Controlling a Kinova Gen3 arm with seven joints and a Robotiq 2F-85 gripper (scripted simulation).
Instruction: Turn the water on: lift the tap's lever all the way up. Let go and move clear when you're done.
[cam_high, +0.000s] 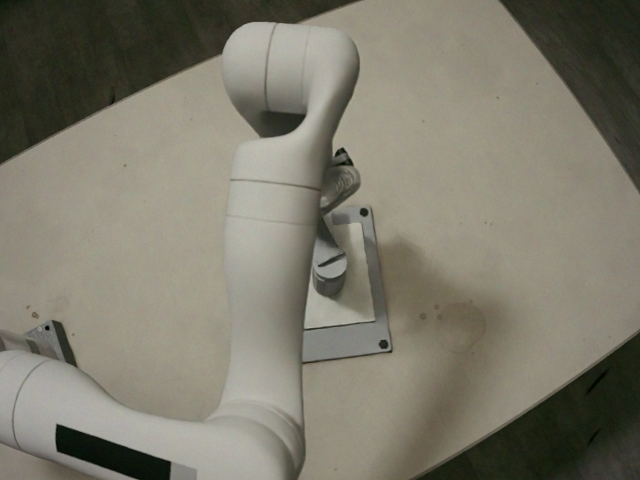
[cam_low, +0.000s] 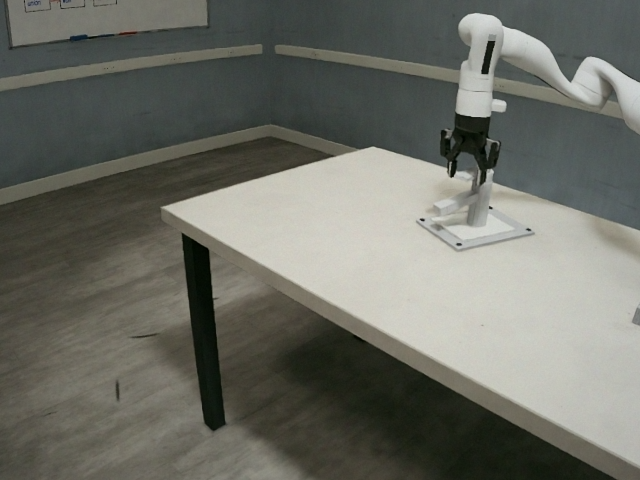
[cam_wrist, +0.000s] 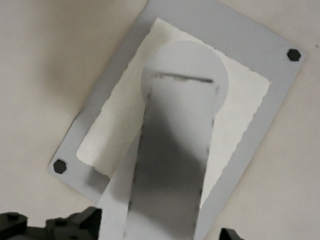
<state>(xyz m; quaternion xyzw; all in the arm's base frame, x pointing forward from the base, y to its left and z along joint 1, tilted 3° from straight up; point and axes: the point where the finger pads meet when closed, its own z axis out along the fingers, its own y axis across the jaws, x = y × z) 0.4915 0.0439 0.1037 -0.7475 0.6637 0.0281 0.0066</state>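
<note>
Right now my hand is 10 mm short of the tap lever, 60 mm to the left of it and 10 mm above it. Also, from my hand: tap (10 mm ahead, 60 mm to the right, 50 mm below); then plate (10 mm ahead, 80 mm to the right, 140 mm below).
</note>
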